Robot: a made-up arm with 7 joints.
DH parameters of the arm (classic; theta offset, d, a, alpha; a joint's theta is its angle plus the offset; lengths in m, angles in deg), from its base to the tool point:
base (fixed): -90 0.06 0 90
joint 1: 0 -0.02 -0.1 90
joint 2: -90 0.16 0.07 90
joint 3: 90 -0.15 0.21 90
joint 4: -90 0.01 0.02 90
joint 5: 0 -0.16 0.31 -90
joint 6: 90 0.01 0.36 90
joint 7: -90 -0.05 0.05 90
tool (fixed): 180 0.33 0 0
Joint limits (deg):
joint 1: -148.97..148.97
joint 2: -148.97..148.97
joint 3: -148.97..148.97
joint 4: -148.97..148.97
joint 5: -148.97..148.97
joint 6: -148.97..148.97
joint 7: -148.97..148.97
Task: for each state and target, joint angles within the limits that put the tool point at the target. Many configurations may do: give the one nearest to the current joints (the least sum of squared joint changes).
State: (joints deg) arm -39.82 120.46 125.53 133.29 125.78 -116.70 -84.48
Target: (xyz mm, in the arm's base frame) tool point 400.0 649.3 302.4
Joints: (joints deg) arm -61.11 148.97 148.97 128.28 72.59 -116.69 -86.94
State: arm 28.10 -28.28 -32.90 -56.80 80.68 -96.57 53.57
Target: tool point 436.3 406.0 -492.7
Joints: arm 44.71 -83.44 -23.52 -60.25 105.83 -111.37 42.05
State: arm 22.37 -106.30 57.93 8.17 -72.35 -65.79 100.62
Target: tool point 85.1 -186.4 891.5
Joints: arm 41.23 -86.87 76.91 10.18 -72.89 -63.31 125.72
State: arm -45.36 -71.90 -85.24 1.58 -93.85 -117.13 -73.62
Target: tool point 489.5 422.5 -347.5
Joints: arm -50.61 -66.54 -74.20 -26.68 -84.05 -142.27 -64.78
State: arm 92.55 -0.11 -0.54 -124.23 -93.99 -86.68 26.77
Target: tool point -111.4 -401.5 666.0
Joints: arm 107.65 -9.92 -6.55 -123.62 -107.51 -84.29 39.60
